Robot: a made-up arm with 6 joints.
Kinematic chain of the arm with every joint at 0, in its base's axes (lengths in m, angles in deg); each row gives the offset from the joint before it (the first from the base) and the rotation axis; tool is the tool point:
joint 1: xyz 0 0 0.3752 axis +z
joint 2: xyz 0 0 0 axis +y
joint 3: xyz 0 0 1.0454 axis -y
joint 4: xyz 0 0 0 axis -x
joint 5: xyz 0.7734 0 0 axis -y
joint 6: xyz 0 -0.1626 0 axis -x
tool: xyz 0 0 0
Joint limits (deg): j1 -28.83..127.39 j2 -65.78..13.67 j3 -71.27..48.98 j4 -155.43..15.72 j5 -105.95..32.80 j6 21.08..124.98
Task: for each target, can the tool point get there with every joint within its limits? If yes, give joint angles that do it. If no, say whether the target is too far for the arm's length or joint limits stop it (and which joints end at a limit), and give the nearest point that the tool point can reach.
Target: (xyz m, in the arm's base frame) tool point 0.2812 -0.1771 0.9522
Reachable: yes | joints -7.37 -20.36 -45.41 -30.90 -69.59 115.27
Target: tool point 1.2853 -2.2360 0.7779
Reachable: no: too far | nearest point 0.6611 -1.1501 1.4879 | short by 1.440 m
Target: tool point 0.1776 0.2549 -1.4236
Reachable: no: joint limits stop it (at a limit: joint 2) | nearest point 0.1514 0.2174 0.6009 | short by 2.025 m
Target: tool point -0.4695 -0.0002 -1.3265
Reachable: no: joint limits stop it (at a limit: joint 2, joint 3) | nearest point -0.1991 -0.0001 0.5682 | short by 1.914 m
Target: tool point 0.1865 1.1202 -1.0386
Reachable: no: joint limits stop it (at a limit: joint 2) | nearest point 0.0852 0.5115 0.6488 | short by 1.797 m
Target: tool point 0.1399 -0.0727 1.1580
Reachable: yes | joints 72.84 -49.59 -38.19 -17.43 -36.61 109.89
